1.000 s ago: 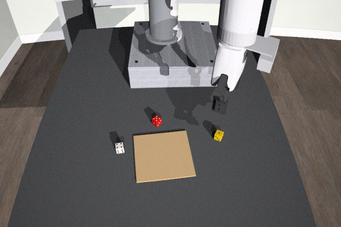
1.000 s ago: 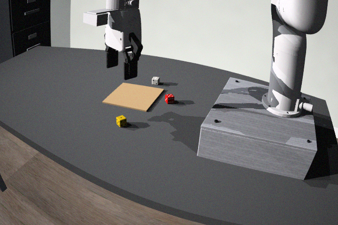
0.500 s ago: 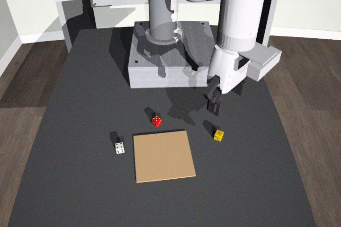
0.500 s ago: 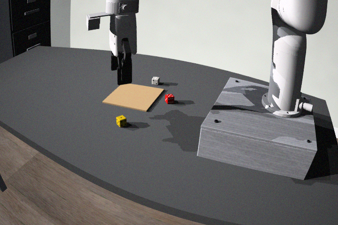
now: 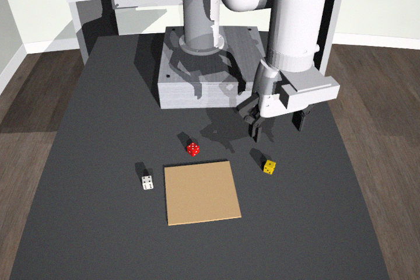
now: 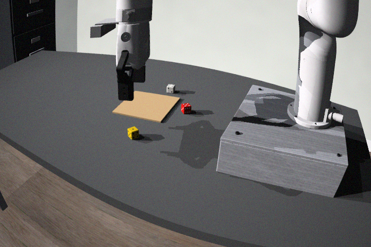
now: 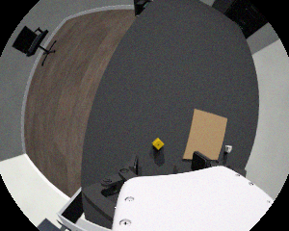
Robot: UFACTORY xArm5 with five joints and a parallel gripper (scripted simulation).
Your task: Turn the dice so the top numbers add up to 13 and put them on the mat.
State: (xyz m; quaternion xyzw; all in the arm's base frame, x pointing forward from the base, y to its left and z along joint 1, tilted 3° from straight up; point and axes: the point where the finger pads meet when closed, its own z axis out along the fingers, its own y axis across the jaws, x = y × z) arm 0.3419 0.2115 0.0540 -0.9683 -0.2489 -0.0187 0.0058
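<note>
Right now my hand is 110 mm above the yellow die. From my hand the other things lie so: red die: 20 mm behind, 170 mm to the right, 110 mm below; tan mat: 80 mm ahead, 130 mm to the right, 120 mm below; white die: 90 mm ahead, 240 mm to the right, 110 mm below.
</note>
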